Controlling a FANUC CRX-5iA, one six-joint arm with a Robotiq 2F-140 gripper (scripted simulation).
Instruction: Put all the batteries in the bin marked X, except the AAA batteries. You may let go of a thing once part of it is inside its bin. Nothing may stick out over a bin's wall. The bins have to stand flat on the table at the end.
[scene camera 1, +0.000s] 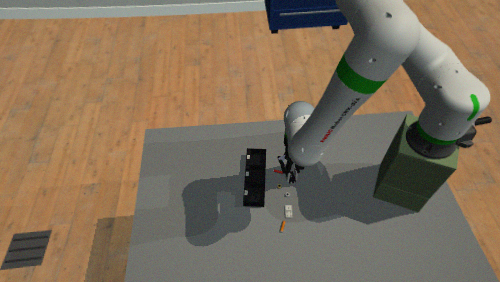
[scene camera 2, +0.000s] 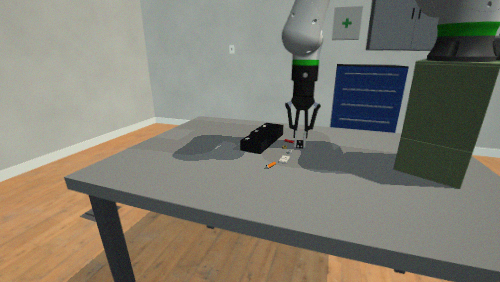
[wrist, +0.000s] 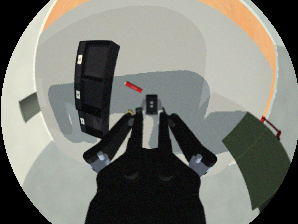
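Bin strip in the wrist view (99, 59), in scene camera 1, in scene camera 2. Same spot on the bin strip: (scene camera 2: 260, 139) and (scene camera 1: 255, 185).
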